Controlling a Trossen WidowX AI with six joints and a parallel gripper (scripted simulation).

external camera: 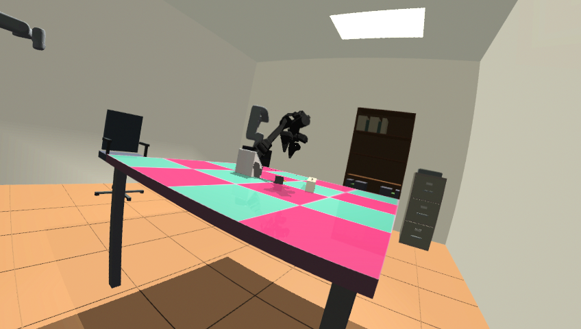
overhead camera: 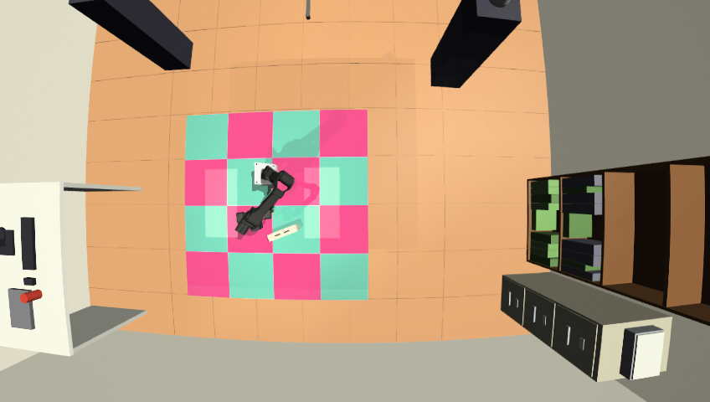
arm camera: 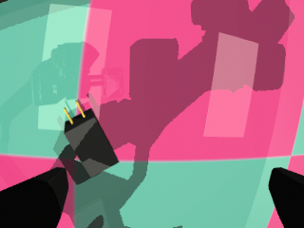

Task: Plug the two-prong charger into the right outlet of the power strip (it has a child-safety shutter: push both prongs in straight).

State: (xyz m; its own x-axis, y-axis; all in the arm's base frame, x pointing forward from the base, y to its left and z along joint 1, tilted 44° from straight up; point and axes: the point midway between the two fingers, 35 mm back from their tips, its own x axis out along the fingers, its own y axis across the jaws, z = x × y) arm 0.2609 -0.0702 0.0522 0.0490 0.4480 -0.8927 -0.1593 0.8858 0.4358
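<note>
My gripper tip is 14 cm above the black two-prong charger, 3 cm to the right of it and 2 cm past it.
</note>
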